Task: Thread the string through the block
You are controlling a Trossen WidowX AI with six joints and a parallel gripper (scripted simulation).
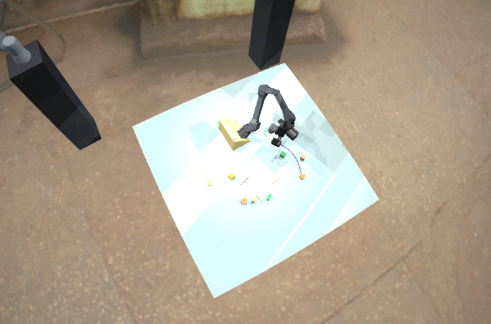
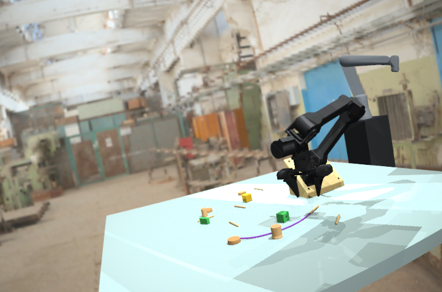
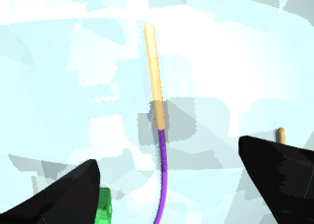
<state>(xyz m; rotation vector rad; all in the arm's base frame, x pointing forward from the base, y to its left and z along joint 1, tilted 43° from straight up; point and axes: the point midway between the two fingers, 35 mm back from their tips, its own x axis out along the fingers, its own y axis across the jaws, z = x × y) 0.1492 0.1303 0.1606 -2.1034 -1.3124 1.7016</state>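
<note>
Right now my gripper tip is 1 cm past the thin wooden stick, 1 cm to the left of it and 6 cm above it. Round my gripper tip: green cube (10 cm ahead, 2 cm to the right, 4 cm below); round wooden button (29 cm ahead, 2 cm to the left, 5 cm below); yellow cube (6 cm ahead, 40 cm to the right, 4 cm below).
</note>
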